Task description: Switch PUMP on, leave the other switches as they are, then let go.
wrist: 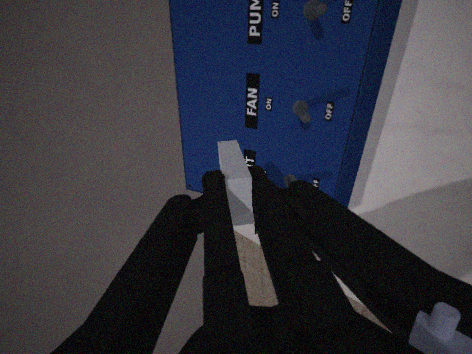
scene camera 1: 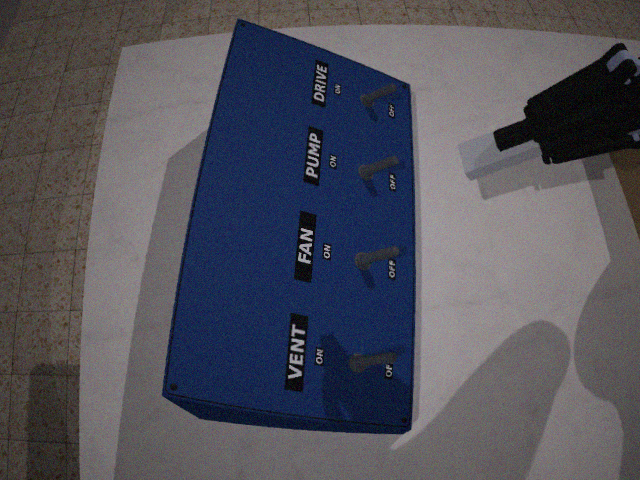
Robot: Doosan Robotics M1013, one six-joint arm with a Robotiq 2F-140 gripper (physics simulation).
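Gripper: same spot at (wrist: 412, 299) and (scene camera 1: 617, 120). Blue switch panel: same spot, (wrist: 238, 77) and (scene camera 1: 289, 213).
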